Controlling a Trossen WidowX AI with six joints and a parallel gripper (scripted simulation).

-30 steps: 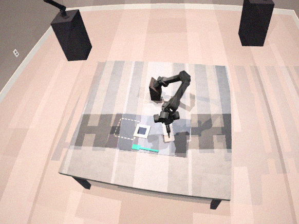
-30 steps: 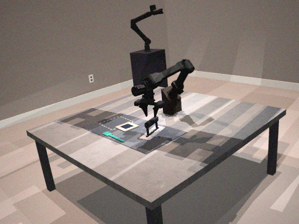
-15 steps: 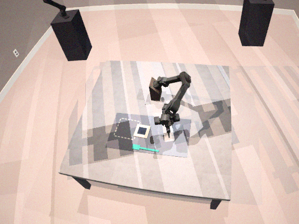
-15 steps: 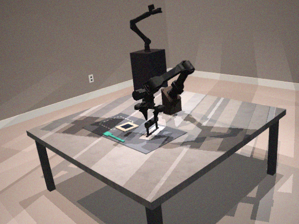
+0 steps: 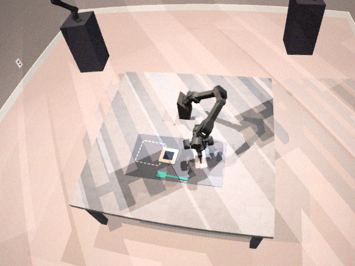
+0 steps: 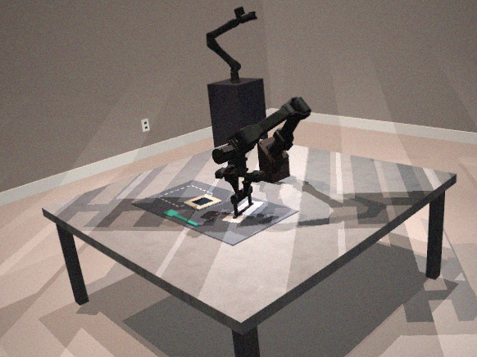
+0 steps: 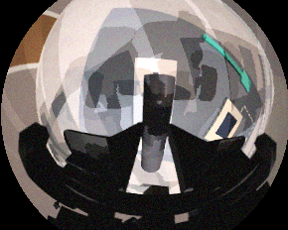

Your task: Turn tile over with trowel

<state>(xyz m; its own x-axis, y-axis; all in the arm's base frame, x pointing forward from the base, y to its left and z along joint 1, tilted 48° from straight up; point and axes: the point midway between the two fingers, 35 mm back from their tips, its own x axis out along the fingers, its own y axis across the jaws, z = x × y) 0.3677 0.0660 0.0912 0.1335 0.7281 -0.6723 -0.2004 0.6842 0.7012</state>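
The grey mat lies 3 cm ahead of my gripper tip, 15 cm to the right of it and 8 cm below it. Also, from my gripper tip: teal trowel 17 cm ahead, 19 cm to the right, 6 cm below; then tile 1 cm ahead, 21 cm to the right, 6 cm below.
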